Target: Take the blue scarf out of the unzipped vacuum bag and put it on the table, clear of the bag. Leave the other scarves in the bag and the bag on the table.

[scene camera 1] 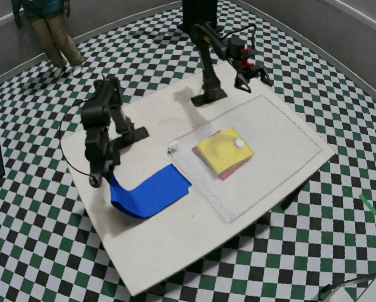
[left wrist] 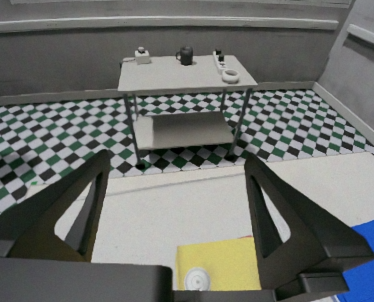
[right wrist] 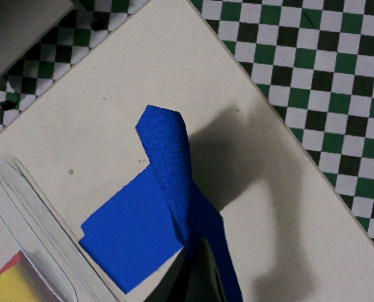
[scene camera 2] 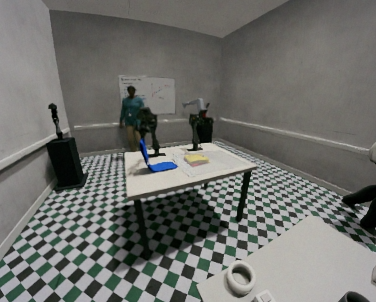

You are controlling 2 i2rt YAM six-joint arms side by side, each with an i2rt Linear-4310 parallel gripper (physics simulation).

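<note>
The blue scarf (scene camera 1: 155, 196) (scene camera 2: 162, 166) (left wrist: 364, 270) (right wrist: 132, 225) lies partly on the table (scene camera 1: 150, 260), its near end lifted and curving up. My right gripper (scene camera 1: 106, 176) (right wrist: 200, 246) is shut on that raised end. The flat part lies outside the clear bag (scene camera 1: 285, 125) (scene camera 2: 227, 162) (right wrist: 42, 215), very close to its mouth edge; I cannot tell if they touch. The yellow scarf (scene camera 1: 220, 152) (scene camera 2: 196, 158) (left wrist: 220, 252) (right wrist: 15, 287) lies over a red scarf (scene camera 1: 231, 173) (right wrist: 14, 261) inside the bag. My left gripper (scene camera 1: 256, 86) (left wrist: 177, 156) is open and empty, above the table behind the bag.
A round white valve (scene camera 1: 239, 143) (left wrist: 197, 279) sits over the yellow scarf. A second table (left wrist: 175, 75) (scene camera 2: 295, 250) stands apart, with a dark mug (left wrist: 186, 55) and a white ring (left wrist: 230, 76) (scene camera 2: 241, 278). A person (scene camera 1: 52, 30) (scene camera 2: 131, 110) stands behind the arms.
</note>
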